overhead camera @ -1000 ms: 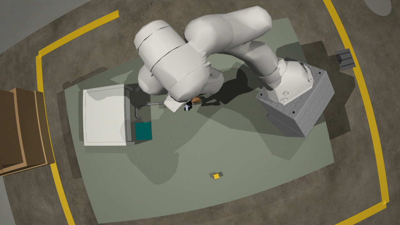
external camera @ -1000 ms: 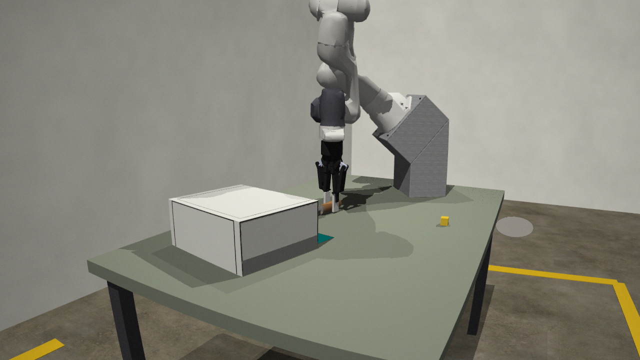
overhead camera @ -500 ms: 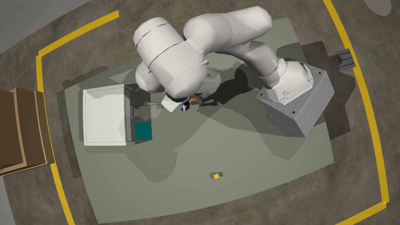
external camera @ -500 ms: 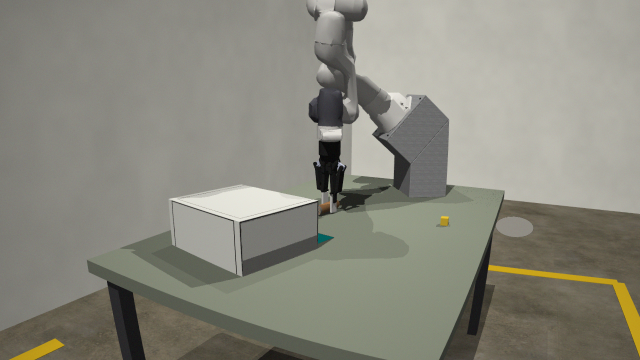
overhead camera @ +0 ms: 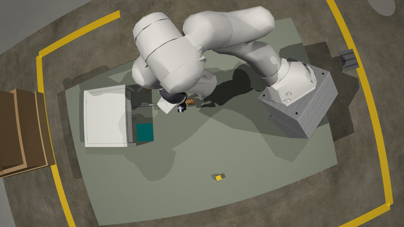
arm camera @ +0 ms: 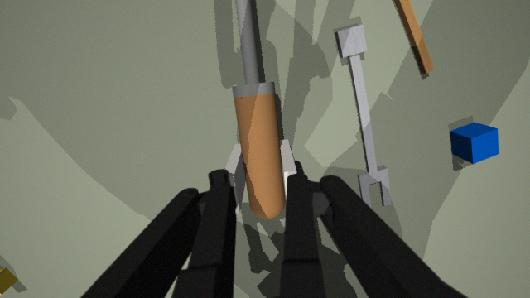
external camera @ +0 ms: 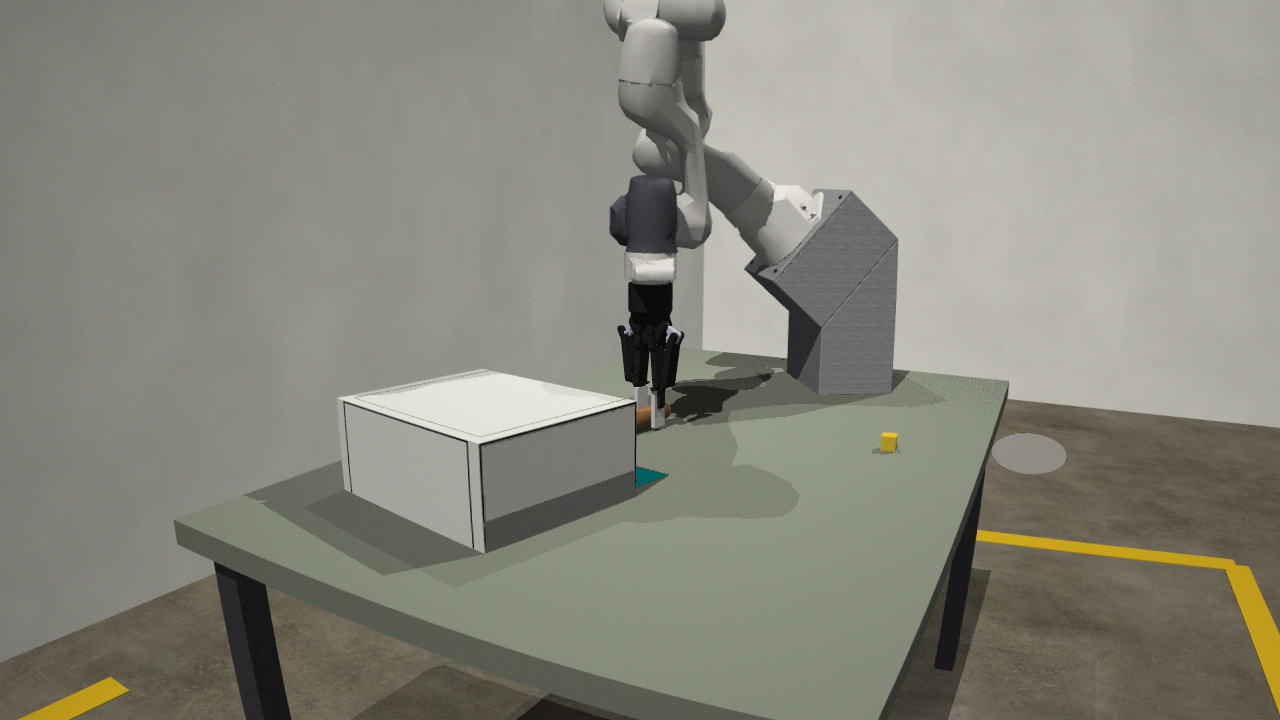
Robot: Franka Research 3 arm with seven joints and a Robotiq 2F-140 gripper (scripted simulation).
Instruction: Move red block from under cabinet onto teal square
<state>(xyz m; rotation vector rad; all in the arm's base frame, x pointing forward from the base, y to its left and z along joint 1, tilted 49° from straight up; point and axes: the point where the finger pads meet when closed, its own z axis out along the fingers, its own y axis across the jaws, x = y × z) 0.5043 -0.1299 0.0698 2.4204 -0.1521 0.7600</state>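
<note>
Now: hand 260 mm short of the teal square, 70 mm to the right of it and 40 mm above it. From my hand the other things lie so: grey hook tool (140 mm ahead, 20 mm below, 10 mm to the right); then grey fork-ended tool (90 mm to the right, 40 mm below, 10 mm behind); then wooden stick (150 mm to the right, 100 mm ahead, 30 mm below).
</note>
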